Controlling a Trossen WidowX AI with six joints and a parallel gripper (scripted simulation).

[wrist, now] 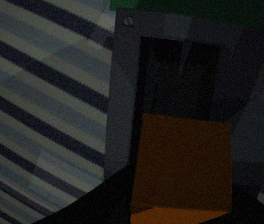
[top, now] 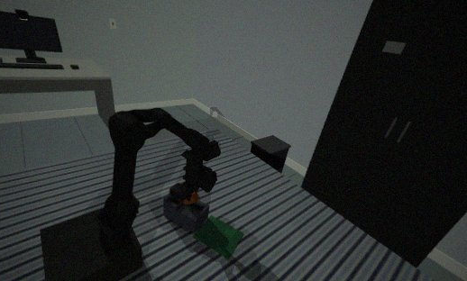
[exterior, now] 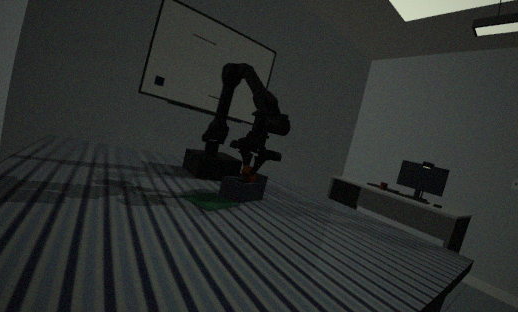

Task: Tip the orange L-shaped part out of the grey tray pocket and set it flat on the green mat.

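The green mat is 140 mm to the right of my gripper tip, 100 mm below it and 30 mm ahead of it. Also, from my gripper tip: orange L-shaped part 30 mm to the left, 30 mm below, 20 mm behind.
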